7 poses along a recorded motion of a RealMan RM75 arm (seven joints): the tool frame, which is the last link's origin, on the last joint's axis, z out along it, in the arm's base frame.
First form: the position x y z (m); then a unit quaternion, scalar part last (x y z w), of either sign.
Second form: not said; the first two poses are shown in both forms.
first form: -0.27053 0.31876 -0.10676 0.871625 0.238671 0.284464 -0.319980
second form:
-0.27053 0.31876 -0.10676
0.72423 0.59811 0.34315
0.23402 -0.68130 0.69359
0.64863 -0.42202 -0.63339

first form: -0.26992 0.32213 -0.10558 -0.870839 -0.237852 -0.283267 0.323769
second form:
-0.26992 0.32213 -0.10558
0.72637 0.59769 0.33934
0.23084 -0.67720 0.69865
0.64738 -0.42915 -0.62987

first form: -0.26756 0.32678 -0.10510 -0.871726 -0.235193 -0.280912 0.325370
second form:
-0.26756 0.32678 -0.10510
0.73155 0.59285 0.33671
0.22725 -0.67764 0.69940
0.64281 -0.43513 -0.63045

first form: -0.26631 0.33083 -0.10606 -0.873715 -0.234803 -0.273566 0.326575
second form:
-0.26631 0.33083 -0.10606
0.74006 0.58898 0.32468
0.23162 -0.67643 0.69914
0.63140 -0.44220 -0.63702

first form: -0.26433 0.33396 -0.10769 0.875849 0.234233 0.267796 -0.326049
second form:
-0.26433 0.33396 -0.10769
0.74684 0.58494 0.31636
0.23568 -0.67765 0.69659
0.62184 -0.44569 -0.64395

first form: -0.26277 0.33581 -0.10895 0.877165 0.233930 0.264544 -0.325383
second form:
-0.26277 0.33581 -0.10895
0.75059 0.58255 0.31186
0.23823 -0.67881 0.69460
0.61633 -0.44706 -0.64828

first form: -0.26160 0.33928 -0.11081 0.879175 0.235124 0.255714 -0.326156
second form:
-0.26160 0.33928 -0.11081
0.75865 0.58024 0.29626
0.24663 -0.67668 0.69375
0.60301 -0.45325 -0.65647

